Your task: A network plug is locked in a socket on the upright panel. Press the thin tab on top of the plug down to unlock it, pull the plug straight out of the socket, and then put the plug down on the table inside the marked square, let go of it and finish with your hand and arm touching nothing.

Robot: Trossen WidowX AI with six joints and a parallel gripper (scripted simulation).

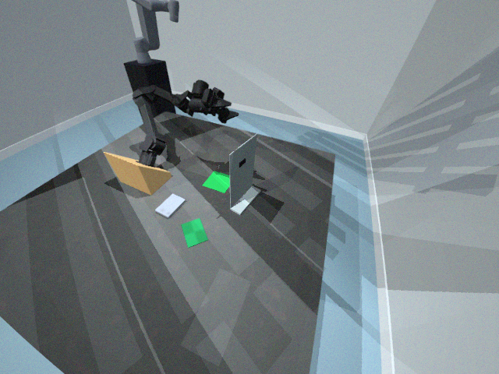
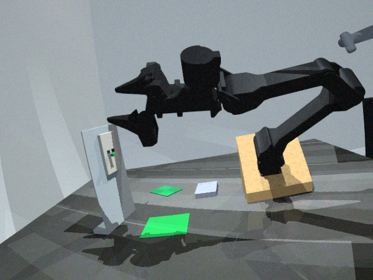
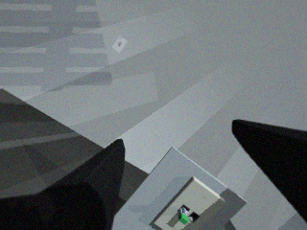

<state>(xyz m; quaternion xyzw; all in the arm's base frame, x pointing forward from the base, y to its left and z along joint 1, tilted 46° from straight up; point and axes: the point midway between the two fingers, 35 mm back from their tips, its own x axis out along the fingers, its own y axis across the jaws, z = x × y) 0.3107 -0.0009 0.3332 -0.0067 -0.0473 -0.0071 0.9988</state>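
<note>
Right now my gripper tip is 10 cm short of the white network plug, 14 cm to the left of it and 12 cm above it. From my gripper tip the other things lie so: grey panel 12 cm ahead, 15 cm to the right, 20 cm below.
</note>
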